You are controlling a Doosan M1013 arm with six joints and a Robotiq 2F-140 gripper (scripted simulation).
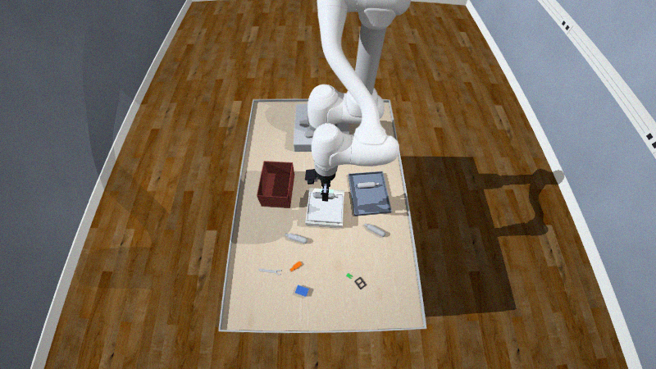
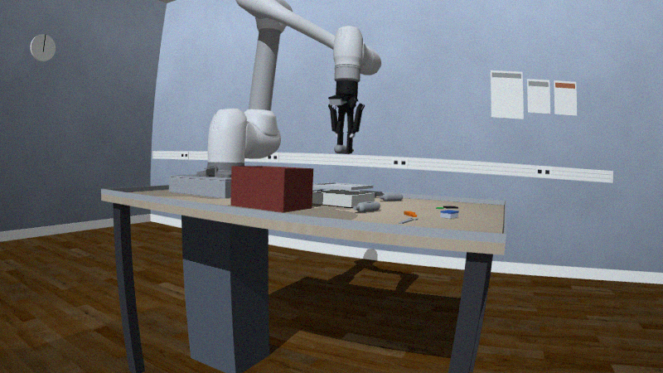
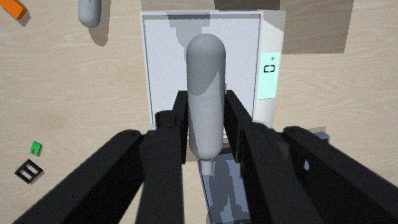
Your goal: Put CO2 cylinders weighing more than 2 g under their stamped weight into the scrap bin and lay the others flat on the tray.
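Right now my hand is 23 cm to the right of the blue-grey tray, 20 cm above it and 11 cm past it. Also, from my hand: white scale 17 cm below, 1 cm behind; then orange piece 28 cm ahead, 20 cm below, 13 cm to the right; then dark red scrap bin 25 cm to the right, 17 cm below, 12 cm behind.
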